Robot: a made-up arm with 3 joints. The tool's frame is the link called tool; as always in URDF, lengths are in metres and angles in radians. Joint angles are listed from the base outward.
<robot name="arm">
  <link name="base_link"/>
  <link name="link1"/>
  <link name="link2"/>
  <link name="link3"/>
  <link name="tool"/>
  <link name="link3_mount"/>
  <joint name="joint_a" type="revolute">
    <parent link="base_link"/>
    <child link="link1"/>
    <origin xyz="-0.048 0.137 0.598"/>
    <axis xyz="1 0 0"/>
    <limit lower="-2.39" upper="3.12"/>
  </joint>
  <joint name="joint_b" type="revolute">
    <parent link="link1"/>
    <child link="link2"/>
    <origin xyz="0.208 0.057 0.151"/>
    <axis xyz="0 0 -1"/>
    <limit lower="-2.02" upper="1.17"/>
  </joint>
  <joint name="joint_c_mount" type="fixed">
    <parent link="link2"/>
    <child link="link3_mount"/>
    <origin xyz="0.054 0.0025 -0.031"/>
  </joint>
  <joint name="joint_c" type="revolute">
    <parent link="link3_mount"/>
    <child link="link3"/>
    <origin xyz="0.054 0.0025 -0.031"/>
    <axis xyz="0 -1 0"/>
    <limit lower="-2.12" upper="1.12"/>
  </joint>
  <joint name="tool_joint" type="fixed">
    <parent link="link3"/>
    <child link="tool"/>
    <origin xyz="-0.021 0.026 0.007" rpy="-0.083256 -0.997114 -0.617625"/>
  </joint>
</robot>
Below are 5 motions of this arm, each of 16 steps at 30 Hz.
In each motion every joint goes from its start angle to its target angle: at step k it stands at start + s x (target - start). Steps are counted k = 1, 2, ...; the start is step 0. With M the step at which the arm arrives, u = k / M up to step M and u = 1 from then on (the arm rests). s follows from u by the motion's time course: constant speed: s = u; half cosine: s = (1 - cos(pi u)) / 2; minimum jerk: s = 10 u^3 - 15 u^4 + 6 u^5.
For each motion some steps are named. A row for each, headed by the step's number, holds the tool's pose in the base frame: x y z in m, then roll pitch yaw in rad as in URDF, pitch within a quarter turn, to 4 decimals.
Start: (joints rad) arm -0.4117 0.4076 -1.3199
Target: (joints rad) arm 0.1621 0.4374 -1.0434
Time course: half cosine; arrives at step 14
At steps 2, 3, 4, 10, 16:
2: 0.2726 0.2175 0.6853 -0.9727 -0.0533 -0.7584
3: 0.2722 0.2144 0.6881 -0.9424 -0.0450 -0.7561
4: 0.2717 0.2102 0.6915 -0.9022 -0.0343 -0.7535
10: 0.2680 0.1723 0.7109 -0.5846 0.0459 -0.7504
16: 0.2669 0.1598 0.7139 -0.4900 0.0710 -0.7556

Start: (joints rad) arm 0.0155 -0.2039 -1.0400
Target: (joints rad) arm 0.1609 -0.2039 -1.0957
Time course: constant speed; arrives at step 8
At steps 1, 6, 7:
1: 0.2551 0.2415 0.7123 -0.5755 -0.0331 -0.1172
6: 0.2559 0.2309 0.7214 -0.4962 0.0104 -0.1154
7: 0.2560 0.2286 0.7232 -0.4803 0.0191 -0.1143

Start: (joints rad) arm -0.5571 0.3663 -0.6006
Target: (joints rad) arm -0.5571 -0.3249 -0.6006
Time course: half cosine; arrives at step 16
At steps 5, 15, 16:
5: 0.2590 0.2505 0.6529 -1.0684 -0.6842 -0.2305
15: 0.2402 0.2919 0.6272 -1.0695 -0.4059 0.2237
16: 0.2398 0.2923 0.6269 -1.0687 -0.4024 0.2290

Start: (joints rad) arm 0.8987 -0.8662 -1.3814
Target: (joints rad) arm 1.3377 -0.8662 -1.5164
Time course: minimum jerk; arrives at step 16
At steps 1, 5, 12, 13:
1: 0.2082 0.1506 0.7935 0.0447 -0.2119 0.5612
5: 0.2086 0.1356 0.7943 0.1016 -0.2359 0.5612
12: 0.2099 0.0758 0.7856 0.3293 -0.3412 0.5532
13: 0.2100 0.0714 0.7842 0.3466 -0.3498 0.5520

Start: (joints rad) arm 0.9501 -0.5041 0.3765
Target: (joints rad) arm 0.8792 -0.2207 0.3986
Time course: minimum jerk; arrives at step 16
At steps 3, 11, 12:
3: 0.2212 0.1387 0.7506 1.2975 -0.3741 -1.3126
11: 0.2345 0.1380 0.7384 1.1138 -0.3853 -1.3899
12: 0.2356 0.1378 0.7371 1.0960 -0.3875 -1.3981

